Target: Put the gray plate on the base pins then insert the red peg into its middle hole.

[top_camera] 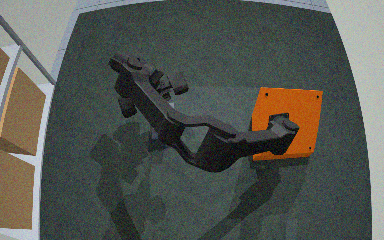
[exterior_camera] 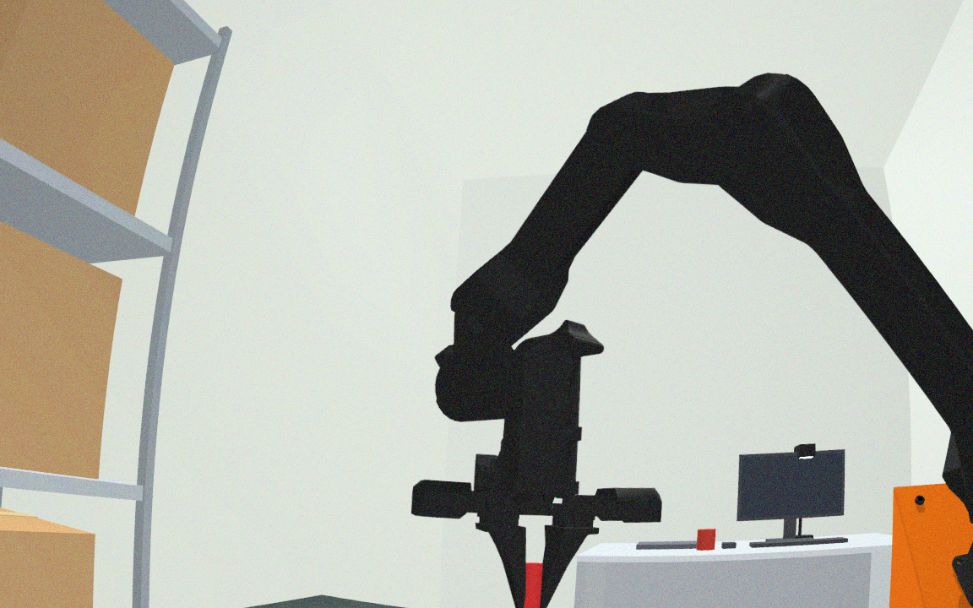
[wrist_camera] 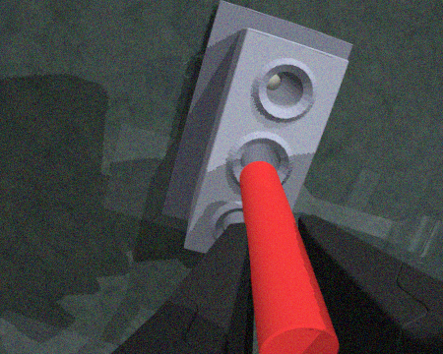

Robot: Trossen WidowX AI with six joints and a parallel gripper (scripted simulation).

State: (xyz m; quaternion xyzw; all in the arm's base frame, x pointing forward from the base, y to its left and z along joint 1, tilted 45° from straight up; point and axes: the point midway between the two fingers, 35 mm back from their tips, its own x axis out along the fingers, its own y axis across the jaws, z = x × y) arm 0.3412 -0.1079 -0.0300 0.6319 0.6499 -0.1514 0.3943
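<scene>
The red peg lies right at my gripper tip. Round my gripper tip: gray plate (7 cm below); gray base (11 cm below).
</scene>
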